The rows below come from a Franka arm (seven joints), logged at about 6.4 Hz.
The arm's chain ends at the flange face. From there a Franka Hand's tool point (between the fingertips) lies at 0.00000 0.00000 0.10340 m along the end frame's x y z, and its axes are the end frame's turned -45 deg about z.
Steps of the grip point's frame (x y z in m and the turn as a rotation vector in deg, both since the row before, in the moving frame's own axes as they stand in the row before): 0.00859 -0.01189 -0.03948 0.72 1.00 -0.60; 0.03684 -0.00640 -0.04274 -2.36 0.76 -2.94; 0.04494 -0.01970 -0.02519 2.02 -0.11 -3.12; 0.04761 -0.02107 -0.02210 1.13 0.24 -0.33
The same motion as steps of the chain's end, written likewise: -0.00268 -0.01229 -0.03946 1.22 0.20 -0.60; 0.01749 -0.03251 -0.04264 -1.13 2.21 -2.94; 0.02063 -0.04335 -0.02513 1.35 -1.51 -3.12; 0.01991 -0.04682 -0.02208 0.97 -0.63 -0.33
